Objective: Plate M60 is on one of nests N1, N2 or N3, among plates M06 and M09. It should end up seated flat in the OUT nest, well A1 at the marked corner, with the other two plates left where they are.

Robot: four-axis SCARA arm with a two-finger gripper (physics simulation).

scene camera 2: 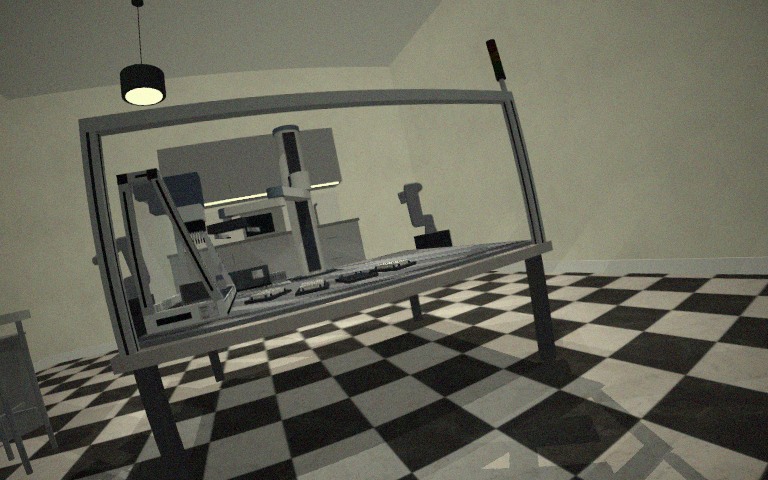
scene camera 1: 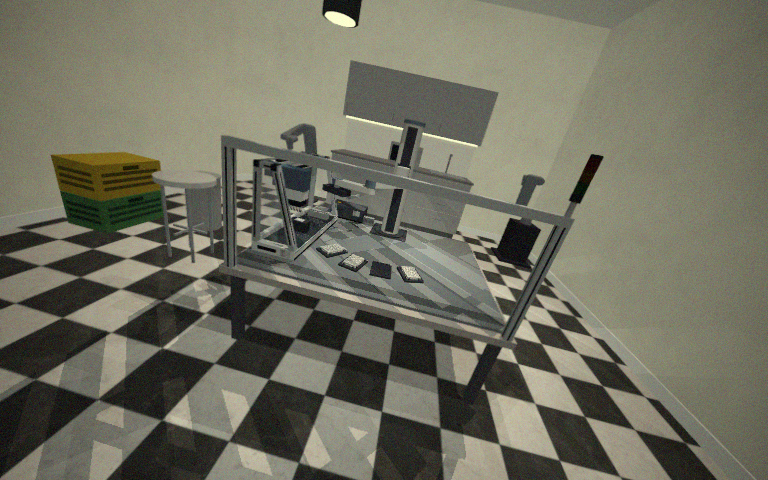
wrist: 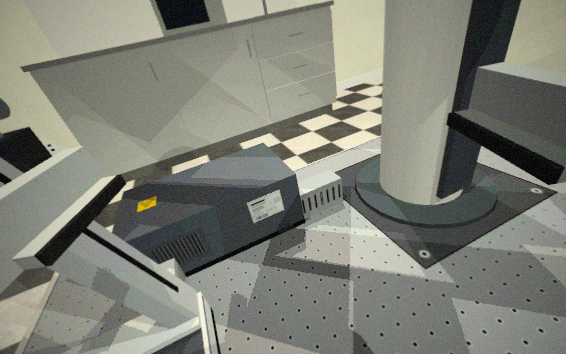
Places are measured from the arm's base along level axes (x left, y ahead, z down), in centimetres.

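Pixels of known places: gripper, fingertip midpoint: (scene camera 2: pixel 243 233) (wrist: pixel 274 132); arm's base, origin of the base link: (scene camera 1: pixel 388 233) (wrist: pixel 417 189).
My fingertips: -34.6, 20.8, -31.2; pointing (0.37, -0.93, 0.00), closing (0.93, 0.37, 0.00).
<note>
For each thing: its top centre in the pictures, then the offset to it from my fingertips, as dx, dy, dz. "spot": a spot on its surface instead.
- leftmost plate, middle of its top: (scene camera 2: pixel 267 291) (scene camera 1: pixel 332 247) +4.3, +41.5, +27.3
- second plate, middle of its top: (scene camera 2: pixel 312 282) (scene camera 1: pixel 354 259) +20.7, +50.3, +27.3
- rightmost plate, middle of its top: (scene camera 2: pixel 391 262) (scene camera 1: pixel 410 271) +55.5, +46.9, +27.3
- dark box, surface spot: (wrist: pixel 220 210) spot: -4.2, -24.3, +19.6
- slanted frame, surface spot: (scene camera 2: pixel 184 232) (scene camera 1: pixel 284 209) spot: -18.1, +64.2, +1.5
Four dark nests stand in a row on the table. In scene camera 1, three carry pale well plates: the leftmost plate (scene camera 1: pixel 331 249) (scene camera 2: pixel 268 294), the second plate (scene camera 1: pixel 353 261) (scene camera 2: pixel 312 286) and the rightmost plate (scene camera 1: pixel 410 273) (scene camera 2: pixel 395 264). The third nest from the left (scene camera 1: pixel 380 269) (scene camera 2: pixel 356 276) is bare and dark. Plate labels and the marked corner are too small to read, so I cannot tell which plate is M60. My gripper (scene camera 1: pixel 335 193) (wrist: pixel 274 132) is open and empty, above and behind the row, apart from the plates. No plate shows in the wrist view.
The arm's column (scene camera 1: pixel 393 209) (scene camera 2: pixel 306 234) (wrist: pixel 422 100) stands behind the nests. A dark box (scene camera 1: pixel 351 211) (wrist: pixel 220 210) sits left of its base. A slanted frame (scene camera 1: pixel 284 209) (scene camera 2: pixel 184 232) stands at the table's left. A grey guard frame (scene camera 1: pixel 396 177) (scene camera 2: pixel 294 100) spans the front.
</note>
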